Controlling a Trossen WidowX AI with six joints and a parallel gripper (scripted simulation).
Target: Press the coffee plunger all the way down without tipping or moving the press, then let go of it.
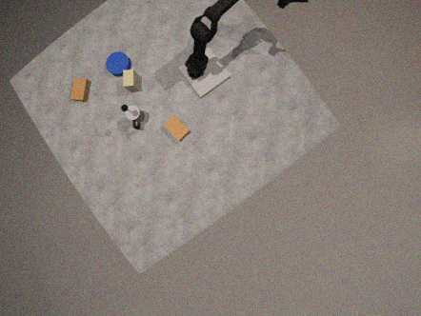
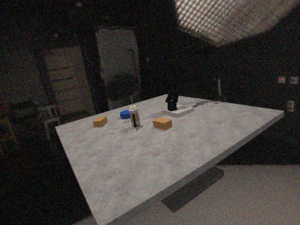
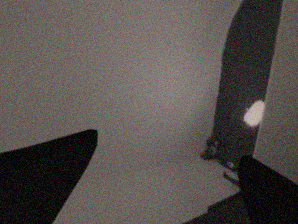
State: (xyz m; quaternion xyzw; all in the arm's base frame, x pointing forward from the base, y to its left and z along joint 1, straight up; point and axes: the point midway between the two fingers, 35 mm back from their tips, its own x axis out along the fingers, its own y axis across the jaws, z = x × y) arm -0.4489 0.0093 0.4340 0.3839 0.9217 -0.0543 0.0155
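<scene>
My gripper tip is now 83 cm short of the coffee press, 4 cm to the right of it and 34 cm above it. Round my gripper tip: blue cylinder (80 cm ahead, 26 cm to the right, 44 cm below).
</scene>
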